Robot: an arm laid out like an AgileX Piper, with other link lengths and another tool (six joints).
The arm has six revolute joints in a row. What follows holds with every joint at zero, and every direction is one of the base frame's. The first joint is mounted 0.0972 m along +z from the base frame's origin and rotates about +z. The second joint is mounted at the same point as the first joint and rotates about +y. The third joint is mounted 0.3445 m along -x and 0.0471 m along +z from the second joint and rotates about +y. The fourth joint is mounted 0.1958 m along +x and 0.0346 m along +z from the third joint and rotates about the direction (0.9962, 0, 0.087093). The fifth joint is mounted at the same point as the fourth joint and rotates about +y. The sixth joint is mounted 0.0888 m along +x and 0.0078 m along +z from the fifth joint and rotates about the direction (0.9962, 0, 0.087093). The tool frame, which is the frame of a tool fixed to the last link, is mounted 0.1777 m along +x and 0.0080 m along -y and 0.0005 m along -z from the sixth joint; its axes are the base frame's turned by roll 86.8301, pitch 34.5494 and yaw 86.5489 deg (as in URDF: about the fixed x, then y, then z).
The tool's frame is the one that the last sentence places.
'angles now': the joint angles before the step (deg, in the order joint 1, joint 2, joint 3, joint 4, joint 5, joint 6). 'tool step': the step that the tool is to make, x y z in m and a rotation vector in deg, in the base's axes. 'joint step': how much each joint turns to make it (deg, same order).
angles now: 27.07, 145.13, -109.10, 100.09, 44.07, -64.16
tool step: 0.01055, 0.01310, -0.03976, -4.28, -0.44, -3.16
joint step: 2.67, 3.75, -3.10, -0.08, -7.11, -0.37
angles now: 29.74, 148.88, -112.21, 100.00, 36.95, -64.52
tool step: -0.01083, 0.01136, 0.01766, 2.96, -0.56, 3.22
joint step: 0.12, 0.01, -1.54, 0.07, 3.85, 0.39
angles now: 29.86, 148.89, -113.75, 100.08, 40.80, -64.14
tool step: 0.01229, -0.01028, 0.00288, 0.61, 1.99, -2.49
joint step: -1.08, -0.18, -0.41, -0.25, -0.81, 2.96
